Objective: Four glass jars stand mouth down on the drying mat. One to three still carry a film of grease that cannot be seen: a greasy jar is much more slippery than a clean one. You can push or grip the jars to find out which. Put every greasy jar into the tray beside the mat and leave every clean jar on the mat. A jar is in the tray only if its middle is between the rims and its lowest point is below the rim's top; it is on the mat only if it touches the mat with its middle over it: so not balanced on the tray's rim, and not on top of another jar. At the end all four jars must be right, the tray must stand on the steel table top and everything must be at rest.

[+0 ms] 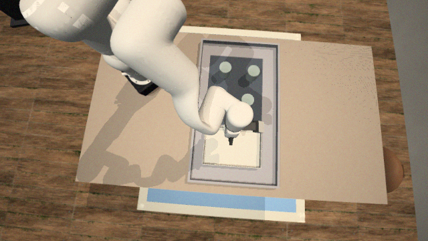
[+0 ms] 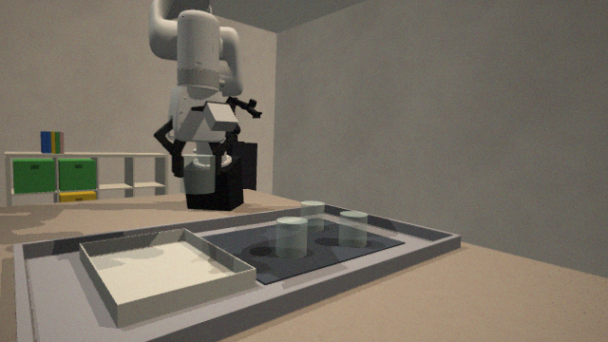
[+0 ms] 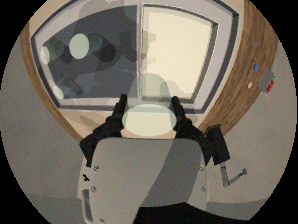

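The cream tray lies 1 cm ahead of my hand, 8 cm to the right of it and 17 cm below it. Round my hand: dark drying mat 8 cm ahead, 23 cm to the left, 18 cm below; then rimmed steel table top 7 cm ahead, 12 cm to the left, 18 cm below.
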